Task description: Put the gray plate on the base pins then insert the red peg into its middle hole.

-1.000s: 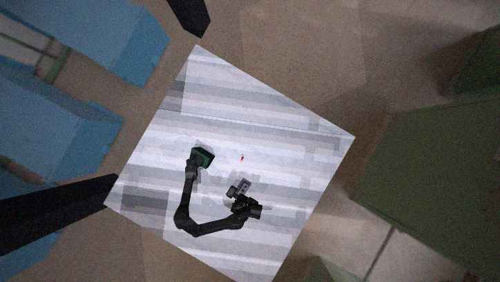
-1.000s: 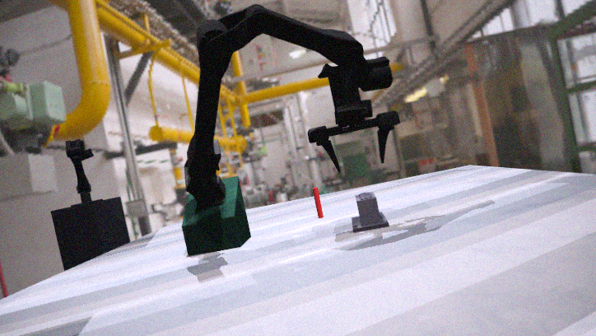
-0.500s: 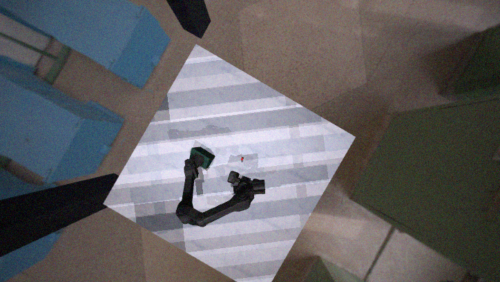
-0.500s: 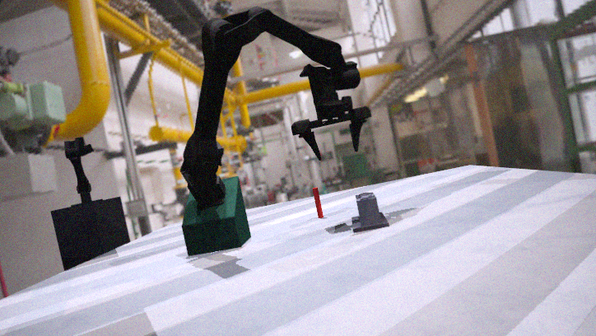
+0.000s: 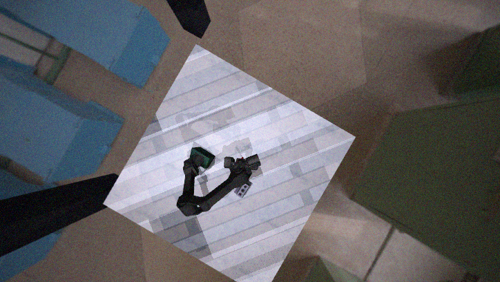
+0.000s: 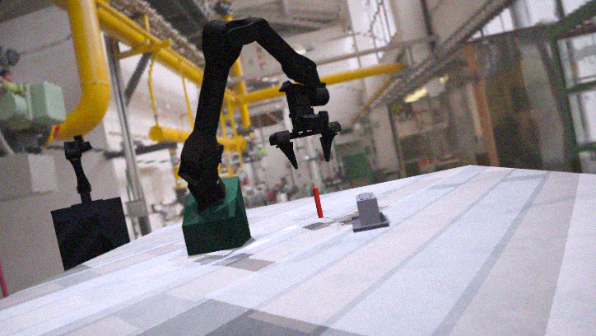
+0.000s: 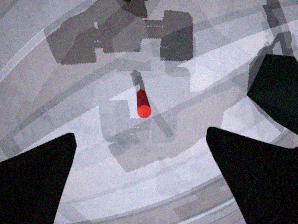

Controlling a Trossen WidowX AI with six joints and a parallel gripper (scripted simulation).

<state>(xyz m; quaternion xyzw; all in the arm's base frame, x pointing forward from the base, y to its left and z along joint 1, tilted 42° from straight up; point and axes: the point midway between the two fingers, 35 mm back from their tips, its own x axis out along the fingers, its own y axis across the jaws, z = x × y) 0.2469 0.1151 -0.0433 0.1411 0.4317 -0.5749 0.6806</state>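
Right now my gripper tip is 100 mm above the red peg and 10 mm past it. The rest, counted from my gripper tip: dark base 180 mm to the right, 130 mm below, 100 mm ahead; then gray plate 180 mm to the right, 100 mm ahead, 90 mm below.
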